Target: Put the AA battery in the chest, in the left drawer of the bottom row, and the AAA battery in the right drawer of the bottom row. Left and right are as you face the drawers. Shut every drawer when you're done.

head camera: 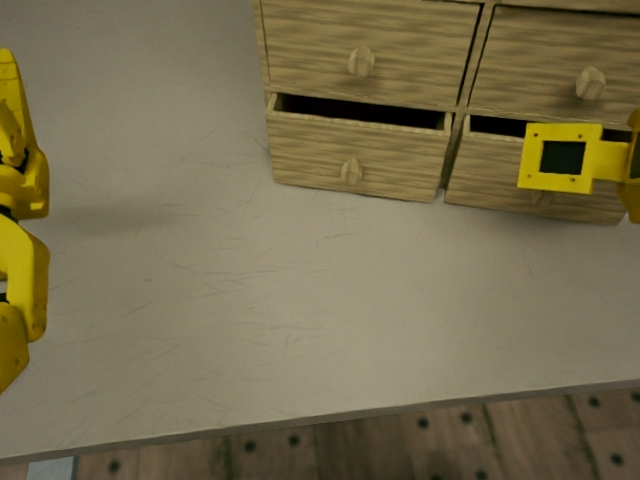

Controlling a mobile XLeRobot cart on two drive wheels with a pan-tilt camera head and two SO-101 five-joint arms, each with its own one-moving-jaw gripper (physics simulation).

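Places are measured from the left arm's base along level axes (x left, y back, z up), in centimetres.
Where they show: left end effector, tool point: (3, 54); right end effector, tool point: (623, 183).
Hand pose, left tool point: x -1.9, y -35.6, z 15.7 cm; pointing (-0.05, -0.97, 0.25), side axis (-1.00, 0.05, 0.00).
Observation:
Each offset is from my left tool point to the top centre of the thing. "spot": to the spot under its first point. Level surfaces: height alone.
The wooden chest {spot: dx -29.9, dy -1.0, dz -9.7 cm} (460, 98) stands at the upper right. Its bottom-row left drawer {spot: dx -18.1, dy -2.7, dz -15.2 cm} (310, 149) is pulled out a little, with a dark gap along its top. The bottom-row right drawer {dx -39.7, dy -4.0, dz -11.6 cm} (480, 170) is also pulled out a little. The inside of both drawers is too dark to make out. Neither battery shows. My left gripper (5, 85) is at the left edge, partly cut off, open and empty, well left of the chest. My right arm's wrist camera plate {spot: dx -30.5, dy +8.6, dz -5.5 cm} (527, 155) hangs in front of the right drawer and hides part of its front and knob; the right gripper's jaws do not show.
Above are two more drawers, one at the left (310, 46) and one at the right (542, 56), which look shut. The grey table {dz -21.2 cm} (232, 310) ends at a front edge running across the bottom, with brown floor {dz -93.2 cm} (361, 444) beyond it.

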